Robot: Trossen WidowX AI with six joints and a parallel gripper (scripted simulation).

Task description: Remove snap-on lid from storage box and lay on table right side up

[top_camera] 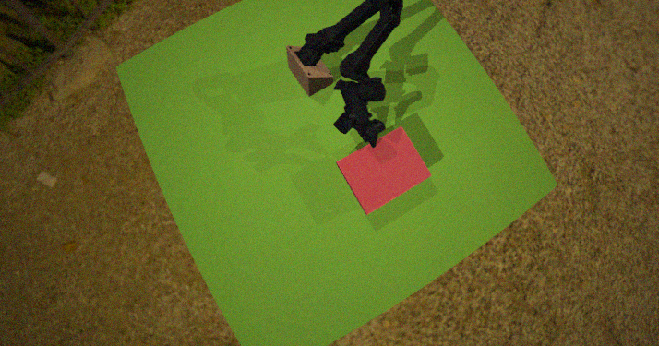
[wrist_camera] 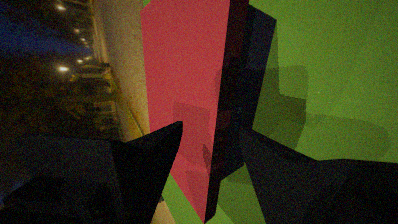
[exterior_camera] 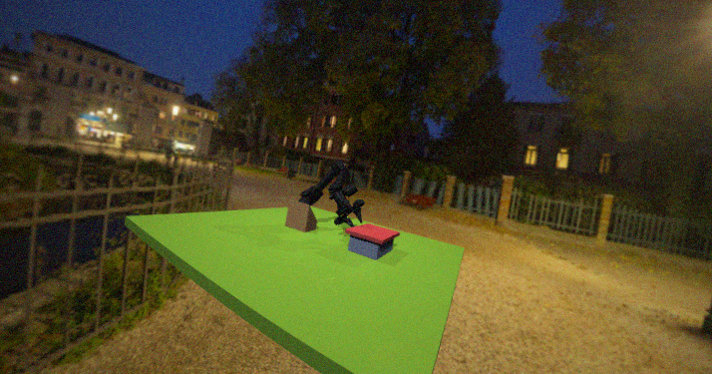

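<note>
Now: the red lid 90 mm ahead of my gripper tip and 10 mm below it. The rest, counted from my gripper tip: storage box: 90 mm ahead, 50 mm below.
</note>
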